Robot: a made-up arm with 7 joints. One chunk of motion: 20 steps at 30 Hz.
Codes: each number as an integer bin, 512 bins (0 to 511) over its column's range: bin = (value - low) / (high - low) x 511, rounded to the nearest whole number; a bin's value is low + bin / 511 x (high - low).
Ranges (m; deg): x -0.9..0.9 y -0.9..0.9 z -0.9..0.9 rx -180..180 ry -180..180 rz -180..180
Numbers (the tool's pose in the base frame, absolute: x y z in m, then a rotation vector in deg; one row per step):
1: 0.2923 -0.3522 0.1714 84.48 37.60 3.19
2: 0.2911 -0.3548 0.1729 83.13 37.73 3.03
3: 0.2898 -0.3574 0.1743 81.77 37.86 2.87
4: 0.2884 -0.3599 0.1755 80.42 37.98 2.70
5: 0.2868 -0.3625 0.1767 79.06 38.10 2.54
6: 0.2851 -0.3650 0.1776 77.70 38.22 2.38
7: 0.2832 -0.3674 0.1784 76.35 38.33 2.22
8: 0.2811 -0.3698 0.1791 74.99 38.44 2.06
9: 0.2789 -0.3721 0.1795 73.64 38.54 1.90
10: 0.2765 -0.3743 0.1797 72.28 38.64 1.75
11: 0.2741 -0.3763 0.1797 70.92 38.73 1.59
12: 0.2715 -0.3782 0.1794 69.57 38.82 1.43
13: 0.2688 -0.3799 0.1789 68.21 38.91 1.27
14: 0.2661 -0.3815 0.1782 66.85 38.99 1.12
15: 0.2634 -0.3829 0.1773 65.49 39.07 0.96
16: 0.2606 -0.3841 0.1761 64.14 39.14 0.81
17: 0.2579 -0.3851 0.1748 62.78 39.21 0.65
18: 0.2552 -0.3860 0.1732 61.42 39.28 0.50
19: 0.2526 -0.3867 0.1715 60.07 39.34 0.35
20: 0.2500 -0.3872 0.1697 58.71 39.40 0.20
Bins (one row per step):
1: 338 156 304 375 309 260
2: 338 155 305 373 309 260
3: 338 154 305 372 309 260
4: 337 153 305 370 309 259
5: 337 153 306 368 310 259
6: 336 152 306 366 310 259
7: 336 151 306 364 310 259
8: 335 151 306 362 310 258
9: 335 150 306 360 310 258
10: 334 149 307 358 310 258
11: 333 149 307 356 310 258
12: 333 148 306 354 311 258
13: 332 148 306 352 311 257
14: 331 147 306 350 311 257
15: 330 147 306 348 311 257
16: 329 146 305 347 311 257
17: 329 146 305 345 311 256
18: 328 146 305 343 311 256
19: 327 146 304 341 311 256
20: 326 146 304 339 311 256

